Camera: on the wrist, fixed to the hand. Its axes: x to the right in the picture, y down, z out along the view.
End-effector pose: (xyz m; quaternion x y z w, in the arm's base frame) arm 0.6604 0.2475 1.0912 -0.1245 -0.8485 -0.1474 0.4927
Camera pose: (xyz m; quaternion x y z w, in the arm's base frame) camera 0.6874 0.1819 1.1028 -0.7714 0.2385 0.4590 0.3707
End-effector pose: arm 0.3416 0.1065 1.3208 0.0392 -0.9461 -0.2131 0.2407
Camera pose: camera 0.3709 0.0430 1.3376 -0.8521 0.0126 0.2600 0.4540
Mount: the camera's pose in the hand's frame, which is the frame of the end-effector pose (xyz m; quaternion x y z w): -0.0072 -0.0496 -0.0515 0.0204 0.2612 0.9650 0.0086
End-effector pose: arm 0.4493 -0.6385 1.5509 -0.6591 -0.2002 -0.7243 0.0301
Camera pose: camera 0.3864 -0.6115 1.5289 -0.0091 0.6274 -0.1453 0.7650
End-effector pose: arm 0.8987 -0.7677 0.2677 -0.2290 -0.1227 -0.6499 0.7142
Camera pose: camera 0.8427 -0.7890 0.2281 0.0640 0.3932 0.6263 0.6701
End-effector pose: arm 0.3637 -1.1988 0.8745 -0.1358 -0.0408 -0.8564 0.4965
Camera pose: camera 0.3145 -1.1783 0.8263 0.1933 0.2429 0.4371 0.8441
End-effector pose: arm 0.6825 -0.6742 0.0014 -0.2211 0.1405 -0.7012 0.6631
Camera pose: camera 0.6141 -0.6680 -0.0196 0.3304 0.3735 0.5733 0.6502
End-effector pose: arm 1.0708 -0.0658 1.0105 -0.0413 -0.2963 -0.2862 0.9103
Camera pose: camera 1.0655 -0.1161 0.9595 -0.1930 0.2692 0.8712 0.3622
